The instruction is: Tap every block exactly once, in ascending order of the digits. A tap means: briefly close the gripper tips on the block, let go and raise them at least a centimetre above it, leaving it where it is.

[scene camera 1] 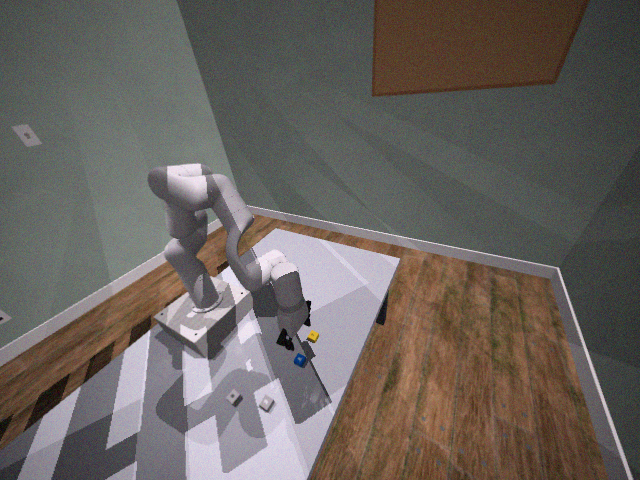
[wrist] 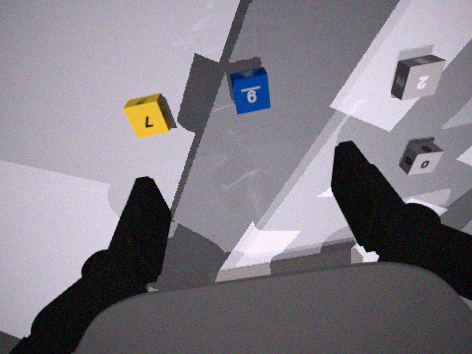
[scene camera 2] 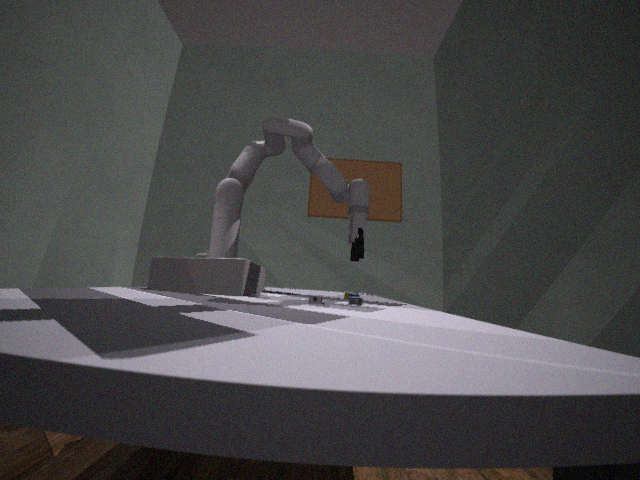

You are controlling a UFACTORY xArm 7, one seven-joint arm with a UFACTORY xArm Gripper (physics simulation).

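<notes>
My gripper [scene camera 1: 298, 334] [scene camera 2: 356, 258] [wrist: 245, 180] is open and empty, fingers wide apart, high above the table. In the wrist view, a blue block [wrist: 251, 92] [scene camera 1: 300, 360] lies ahead of the gap between the fingertips; its digit has a bar, and I cannot tell surely if it is 6 or 9. A yellow block [wrist: 147, 117] [scene camera 1: 312, 336] with a 7 lies to its left. A grey-white block [wrist: 422, 79] [scene camera 1: 266, 403] with a white 2 lies at the upper right. A smaller block [wrist: 424, 160] [scene camera 1: 234, 397] with a dark 0 lies beyond the right fingertip.
The blocks rest on the table [scene camera 1: 356, 268] [scene camera 2: 413, 369], which has light and dark patches and shadows. The arm's base box [scene camera 1: 227, 320] [scene camera 2: 196, 276] stands behind the 0 block. The table's long edge runs past the yellow and blue blocks, with wooden floor [scene camera 1: 454, 351] beyond.
</notes>
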